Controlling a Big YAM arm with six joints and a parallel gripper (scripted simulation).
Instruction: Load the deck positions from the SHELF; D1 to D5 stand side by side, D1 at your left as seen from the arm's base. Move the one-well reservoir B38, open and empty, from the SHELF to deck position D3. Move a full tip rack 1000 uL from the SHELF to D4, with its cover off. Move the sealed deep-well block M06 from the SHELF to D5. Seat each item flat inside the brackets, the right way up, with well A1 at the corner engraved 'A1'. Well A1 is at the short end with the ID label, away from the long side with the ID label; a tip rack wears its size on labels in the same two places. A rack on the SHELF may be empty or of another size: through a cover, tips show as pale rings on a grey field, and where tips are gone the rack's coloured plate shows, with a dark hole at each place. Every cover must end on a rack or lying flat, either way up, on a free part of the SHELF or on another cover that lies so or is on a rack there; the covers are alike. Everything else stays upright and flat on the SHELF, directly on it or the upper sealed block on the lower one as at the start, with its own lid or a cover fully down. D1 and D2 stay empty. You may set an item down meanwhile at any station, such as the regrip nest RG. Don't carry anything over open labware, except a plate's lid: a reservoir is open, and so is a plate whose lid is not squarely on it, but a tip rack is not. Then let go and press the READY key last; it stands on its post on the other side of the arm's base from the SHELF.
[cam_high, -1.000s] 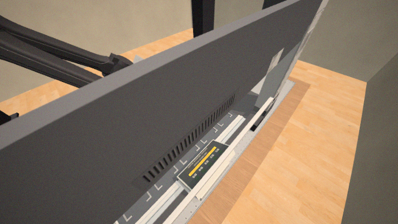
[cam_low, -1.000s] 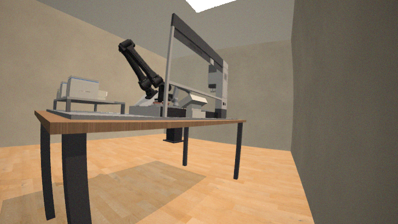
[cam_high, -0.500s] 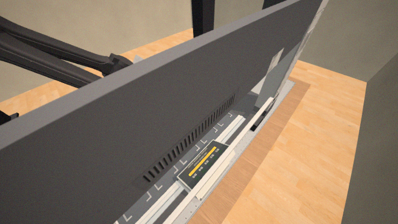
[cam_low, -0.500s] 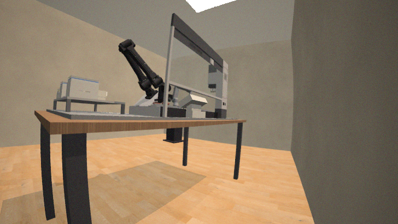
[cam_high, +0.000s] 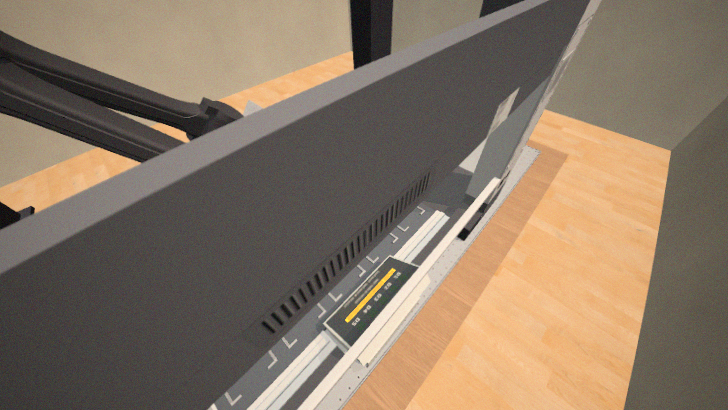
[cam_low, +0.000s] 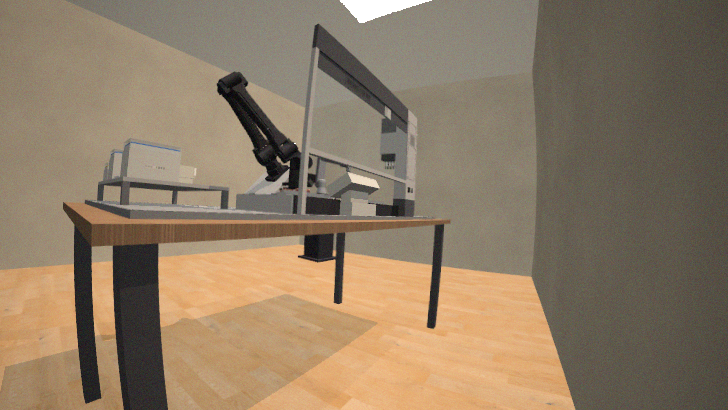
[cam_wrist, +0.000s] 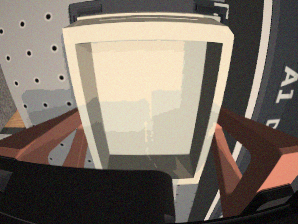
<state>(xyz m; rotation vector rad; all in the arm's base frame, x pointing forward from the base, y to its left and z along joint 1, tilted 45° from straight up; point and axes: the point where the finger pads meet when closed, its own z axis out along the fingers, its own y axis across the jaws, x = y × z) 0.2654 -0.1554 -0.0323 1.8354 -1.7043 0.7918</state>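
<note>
My gripper is now 1 cm above the cream one-well reservoir. From my hand the other things lie so: shelf label: 36 cm to the right, 9 cm behind, 3 cm below; regrip nest rg: 3 cm below; rg label: 2 cm below.
</note>
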